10 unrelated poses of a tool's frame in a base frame.
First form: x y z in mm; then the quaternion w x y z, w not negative.
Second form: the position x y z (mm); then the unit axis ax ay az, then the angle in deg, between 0 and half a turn. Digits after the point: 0 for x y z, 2 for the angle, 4 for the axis.
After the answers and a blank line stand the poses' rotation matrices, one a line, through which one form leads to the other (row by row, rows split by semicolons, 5 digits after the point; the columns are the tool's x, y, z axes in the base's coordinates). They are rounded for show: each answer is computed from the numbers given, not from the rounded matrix.
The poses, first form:
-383 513 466 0.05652 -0.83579 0.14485 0.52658
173 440 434 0.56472 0.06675 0.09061 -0.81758
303 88 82 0.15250 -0.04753 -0.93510 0.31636
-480 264 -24 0.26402 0.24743 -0.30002 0.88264
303 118 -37 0.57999 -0.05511 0.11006 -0.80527
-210 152 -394 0.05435 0.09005 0.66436 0.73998
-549 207 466 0.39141 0.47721 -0.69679 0.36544
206 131 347 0.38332 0.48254 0.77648 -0.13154
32 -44 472 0.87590 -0.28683 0.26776 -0.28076
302 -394 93 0.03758 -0.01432 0.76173 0.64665
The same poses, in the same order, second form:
-383 513 466 -0.8371 0.1451 0.5274 173.52
173 440 434 0.0809 0.1098 -0.9907 111.23
303 88 82 -0.0481 -0.9462 0.3201 162.46
-480 264 -24 0.2565 -0.3111 0.9151 149.38
303 118 -37 -0.0677 0.1351 -0.9885 109.10
-210 152 -394 0.0902 0.6653 0.7411 173.77
-549 207 466 0.5186 -0.7572 0.3971 133.92
206 131 347 0.5224 0.8407 -0.1424 134.92
32 -44 472 -0.5945 0.5550 -0.5819 57.70
302 -394 93 -0.0143 0.7623 0.6471 175.69

0.40347 -0.30165 -0.86384; -0.18260 -0.95165 0.24703; -0.89659 0.05807 -0.43904
-0.35328 0.93549 -0.00681; -0.91130 -0.34577 -0.22355; -0.21148 -0.07277 0.97467
-0.94897 -0.00760 -0.31528; 0.18538 0.79532 -0.57715; 0.25513 -0.60615 -0.75332
-0.73814 -0.61454 0.27836; 0.31760 -0.68056 -0.66028; 0.59521 -0.39897 0.69753
-0.32115 0.92197 0.21642; -0.94623 -0.30300 -0.11333; -0.03891 -0.24118 0.96970
-0.97787 0.03922 0.20548; 0.20009 -0.11135 0.97343; 0.06105 0.99301 0.10104
-0.23813 -0.95111 -0.19668; -0.37896 0.27744 -0.88284; 0.89425 -0.13570 -0.42650
-0.24044 0.85021 0.46833; 0.64852 0.49971 -0.57421; -0.72223 0.16566 -0.67153
0.69895 0.33823 0.63013; -0.64544 0.67780 0.35212; -0.30800 -0.65283 0.69206
-0.99677 -0.07042 0.03873; 0.02679 0.16328 0.98622; -0.07577 0.98406 -0.16087

